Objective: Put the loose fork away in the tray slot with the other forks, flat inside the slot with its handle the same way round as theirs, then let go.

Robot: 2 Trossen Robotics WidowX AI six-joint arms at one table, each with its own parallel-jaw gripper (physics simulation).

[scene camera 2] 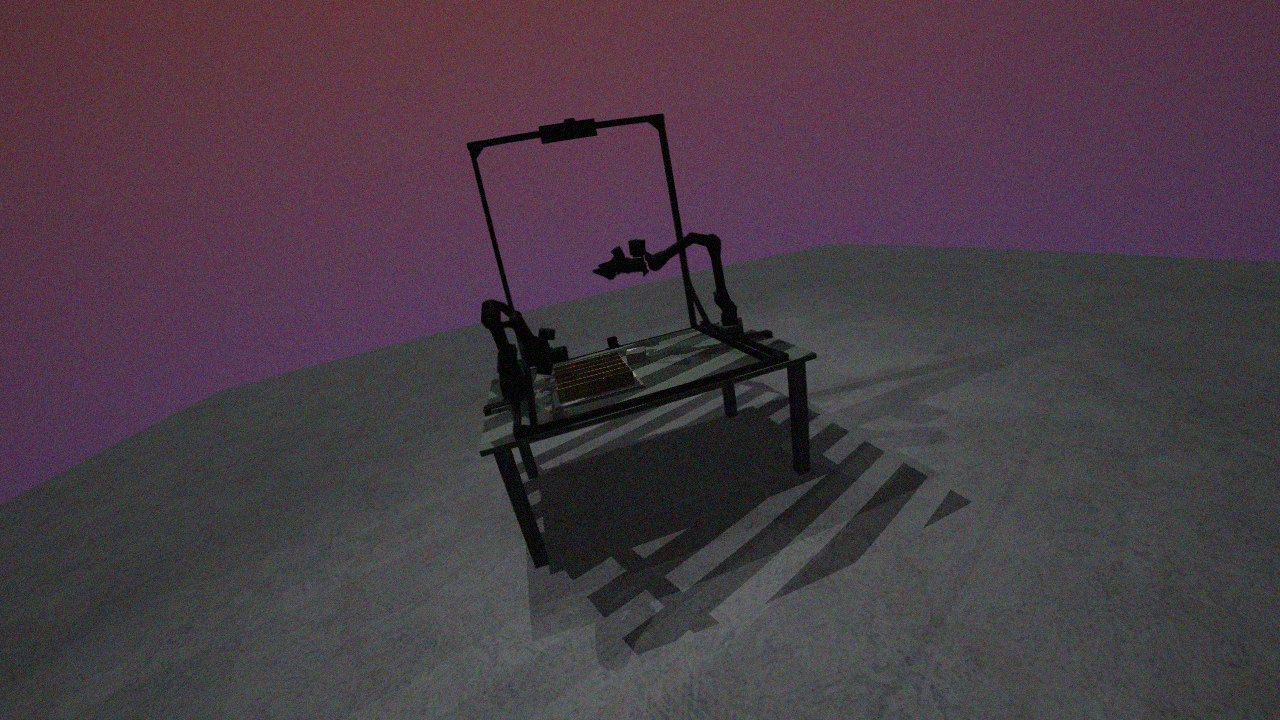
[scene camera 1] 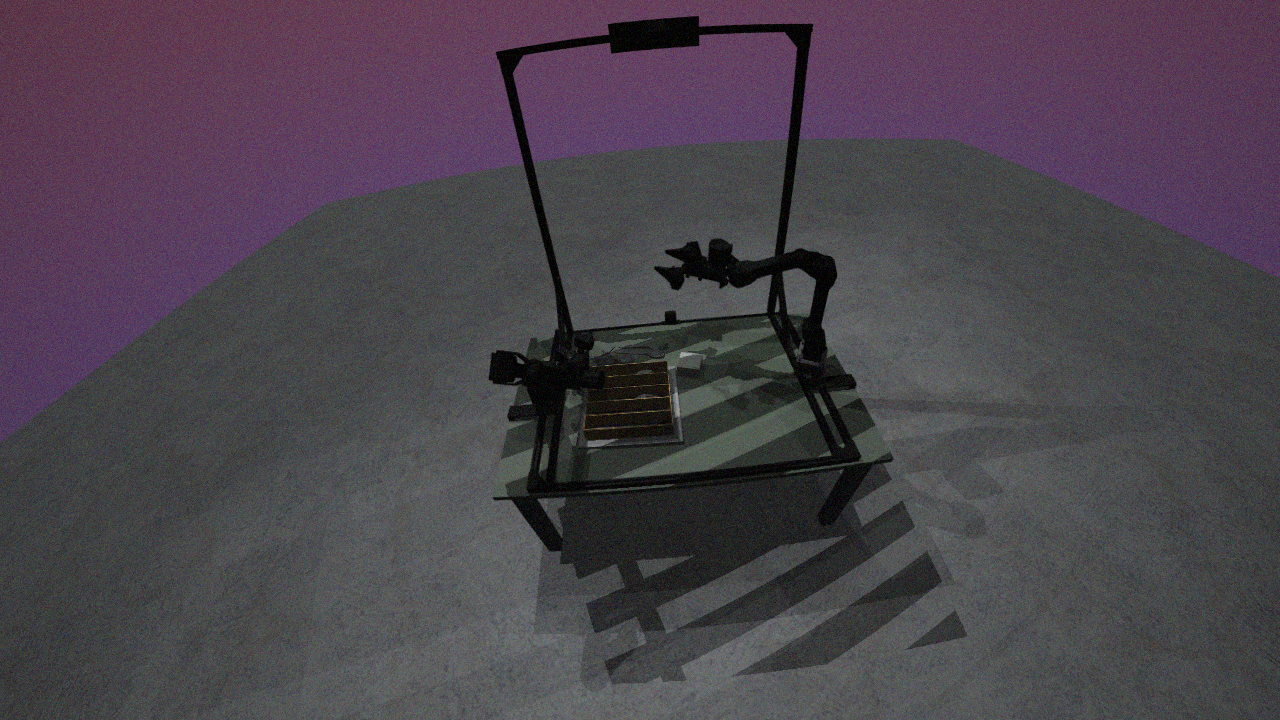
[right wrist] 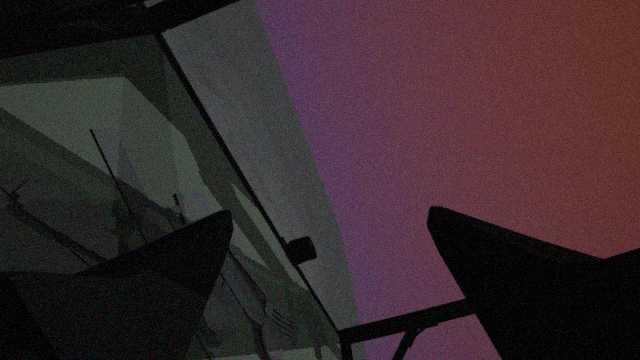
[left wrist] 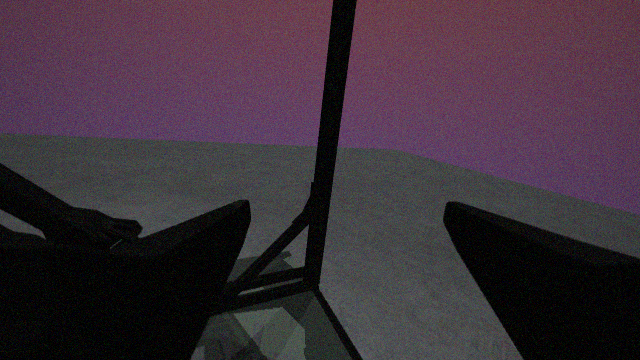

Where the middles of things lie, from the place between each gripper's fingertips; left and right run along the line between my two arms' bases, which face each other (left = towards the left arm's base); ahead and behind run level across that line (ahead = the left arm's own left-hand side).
The wooden cutlery tray (scene camera 1: 621, 380) lies 23 cm ahead of my left hand, 15 cm to the right of it and 38 cm below it.
Now: the wooden cutlery tray 19 cm ahead of my right hand, 12 cm to the left of it and 11 cm below it.
